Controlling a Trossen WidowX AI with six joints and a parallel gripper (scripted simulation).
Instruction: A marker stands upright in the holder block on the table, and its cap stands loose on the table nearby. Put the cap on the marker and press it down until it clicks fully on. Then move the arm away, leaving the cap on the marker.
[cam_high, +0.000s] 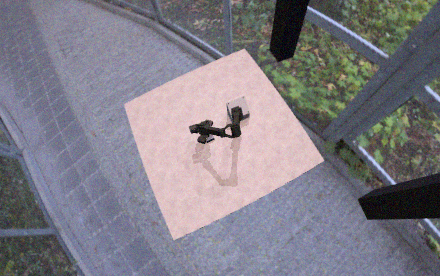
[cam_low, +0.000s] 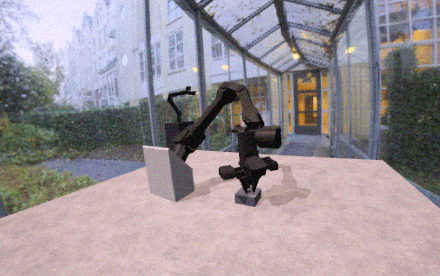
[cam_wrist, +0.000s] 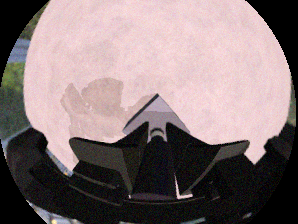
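Right now my gripper tip is 10 mm past the dark marker cap, 10 mm to the right of it and 50 mm below it. Also, from my gripper tip: dark holder block (10 mm behind, 10 mm to the left, 20 mm below).
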